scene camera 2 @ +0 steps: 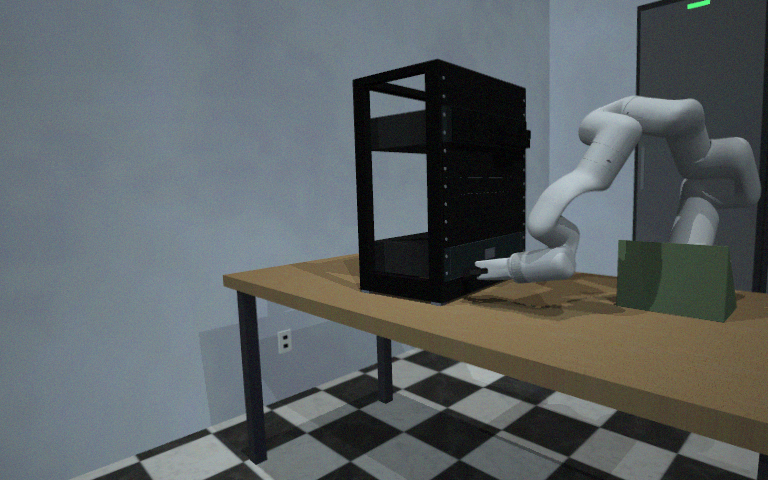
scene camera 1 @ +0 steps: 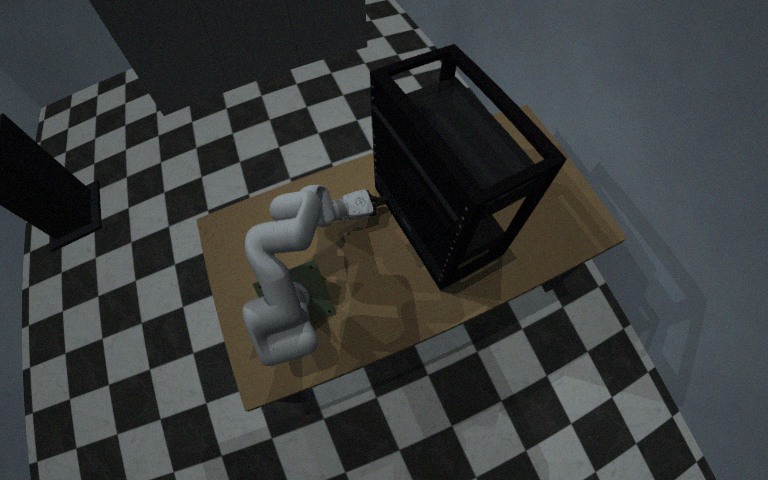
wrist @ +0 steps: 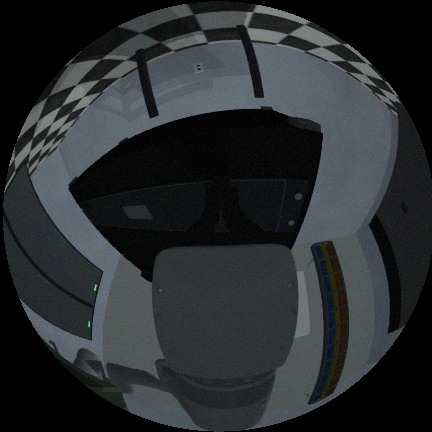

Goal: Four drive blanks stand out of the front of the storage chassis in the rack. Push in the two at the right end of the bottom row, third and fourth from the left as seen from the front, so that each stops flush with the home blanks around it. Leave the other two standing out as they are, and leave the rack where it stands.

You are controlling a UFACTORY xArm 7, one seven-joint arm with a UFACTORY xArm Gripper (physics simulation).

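Frame: origin at the arm's base, x ahead, y left, z up, level; millimetres.
Seen in the pictures: gripper, fingertip midpoint: (scene camera 2: 464, 274) (scene camera 1: 386, 199) (wrist: 220, 184); arm's base, link origin: (scene camera 2: 682, 270).
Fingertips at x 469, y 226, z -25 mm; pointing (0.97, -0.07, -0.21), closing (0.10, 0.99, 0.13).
Observation:
Pixels of each thing's top centre, then the offset from my fingertips to it. "spot": a spot on its surface instead. Level surfaces: height alone.
- low dark panel, top centre: (wrist: 149, 226) (scene camera 2: 488, 238) (scene camera 1: 408, 217) dx +17, dy -147, dz +83 mm
- small pale square, surface spot: (wrist: 137, 212) (scene camera 2: 489, 252) spot: dx +10, dy -144, dz +40 mm
- wooden table, surface height: dz -67 mm
- small dark part, surface spot: (scene camera 2: 527, 138) spot: dx -6, dy -344, dz +381 mm
The rack (scene camera 1: 501, 105) (scene camera 2: 436, 169) (wrist: 200, 145) stands upright on the table. Its front faces the arm and is very dark. A low dark panel (scene camera 2: 464, 257) (wrist: 260, 200) with a small pale square (scene camera 2: 489, 253) (wrist: 137, 212) crosses the front near the bottom. The individual drive blanks, standing out or flush, cannot be made out, nor can I tell which unit is the storage chassis. My gripper (scene camera 1: 383, 199) (scene camera 2: 479, 270) (wrist: 220, 184) is shut and empty, pointing at the rack's front low down, around that panel's lower edge in scene camera 2. Whether its tips touch anything is hidden in shadow.
The wooden table (scene camera 1: 254, 384) (scene camera 2: 339, 300) carries the rack and the arm's green base block (scene camera 2: 668, 283). A small dark part (scene camera 2: 527, 138) sticks out at the rack's upper front edge. A dark cabinet (scene camera 1: 42, 181) stands on the floor at the left in scene camera 1.

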